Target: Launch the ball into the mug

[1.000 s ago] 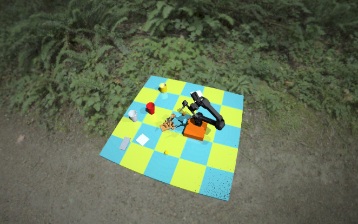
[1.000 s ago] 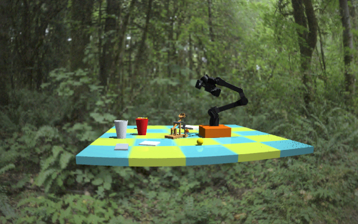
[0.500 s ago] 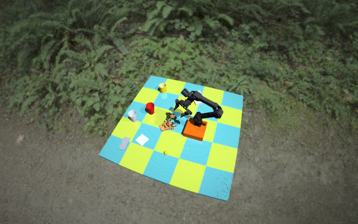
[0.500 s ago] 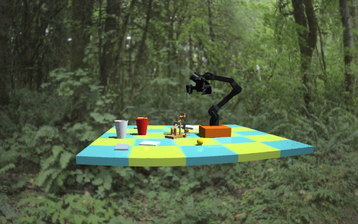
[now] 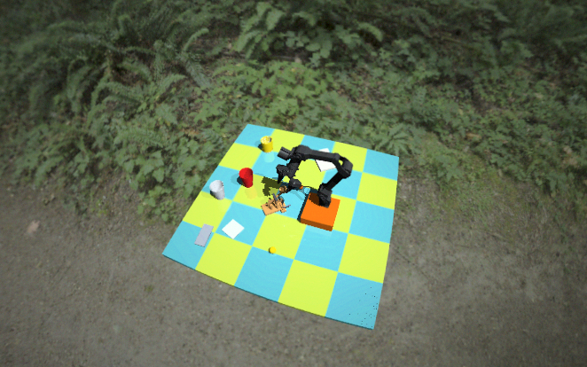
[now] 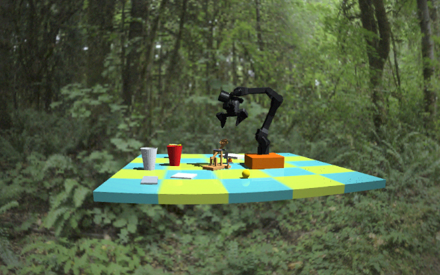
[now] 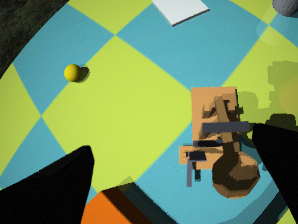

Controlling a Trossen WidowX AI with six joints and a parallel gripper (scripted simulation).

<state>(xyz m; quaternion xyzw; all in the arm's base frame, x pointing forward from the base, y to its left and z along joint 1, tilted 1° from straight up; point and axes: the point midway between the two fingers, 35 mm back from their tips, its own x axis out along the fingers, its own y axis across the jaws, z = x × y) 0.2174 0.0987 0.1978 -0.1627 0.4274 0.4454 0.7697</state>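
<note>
Now: gripper tip 16 cm above the wooden catapult, 3 cm short of it and 2 cm to the left of it. From my gripper tip the other things lie so: orange ball: 22 cm below, 21 cm to the right, 2 cm behind; then yellow ball: 28 cm to the left, 22 cm below, 6 cm behind; then red mug: 32 cm ahead, 21 cm below, 10 cm to the right.
</note>
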